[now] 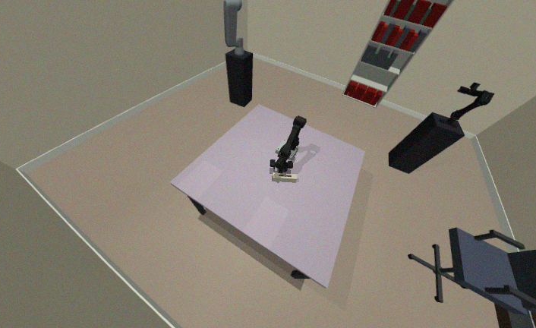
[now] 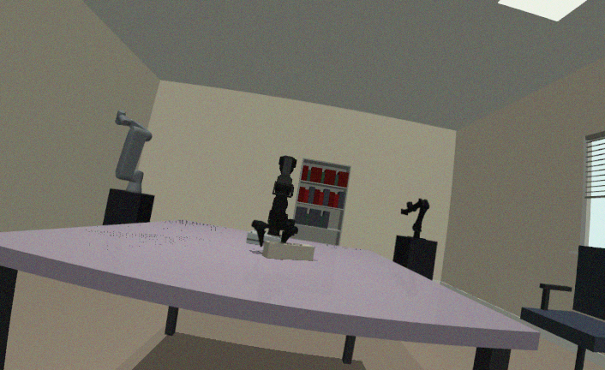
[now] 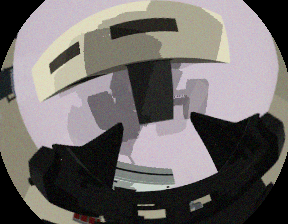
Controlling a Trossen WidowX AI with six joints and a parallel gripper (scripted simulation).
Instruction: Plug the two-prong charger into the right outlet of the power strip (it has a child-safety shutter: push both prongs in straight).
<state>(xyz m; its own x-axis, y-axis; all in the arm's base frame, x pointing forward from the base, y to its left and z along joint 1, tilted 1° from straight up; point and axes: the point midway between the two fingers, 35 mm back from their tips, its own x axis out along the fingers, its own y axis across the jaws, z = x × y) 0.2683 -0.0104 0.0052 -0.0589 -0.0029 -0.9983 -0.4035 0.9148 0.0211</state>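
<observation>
The two-prong charger is 5 cm ahead of my gripper tip, 3 cm to the left of it and 1 cm above it.
</observation>
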